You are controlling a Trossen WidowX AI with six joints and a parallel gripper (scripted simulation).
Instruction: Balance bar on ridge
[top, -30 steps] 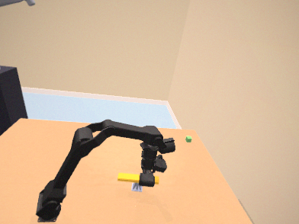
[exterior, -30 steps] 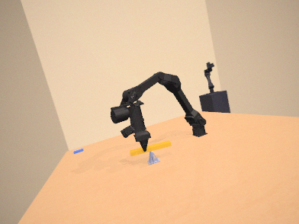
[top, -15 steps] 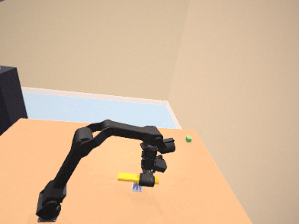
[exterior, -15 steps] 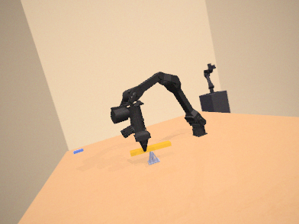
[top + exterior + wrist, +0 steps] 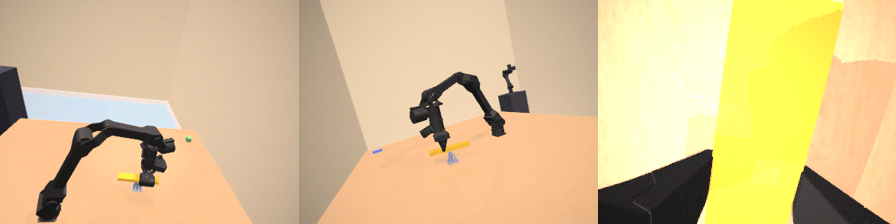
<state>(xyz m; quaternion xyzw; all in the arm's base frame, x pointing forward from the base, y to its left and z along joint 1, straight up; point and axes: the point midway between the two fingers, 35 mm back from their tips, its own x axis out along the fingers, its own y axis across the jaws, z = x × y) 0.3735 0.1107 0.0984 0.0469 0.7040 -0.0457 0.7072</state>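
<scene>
The yellow bar lies 30 mm behind my gripper tip. Round my gripper tip: small green cube 370 mm ahead, 390 mm to the left, 50 mm below; small blue block 370 mm ahead, 610 mm to the right, 60 mm below.
</scene>
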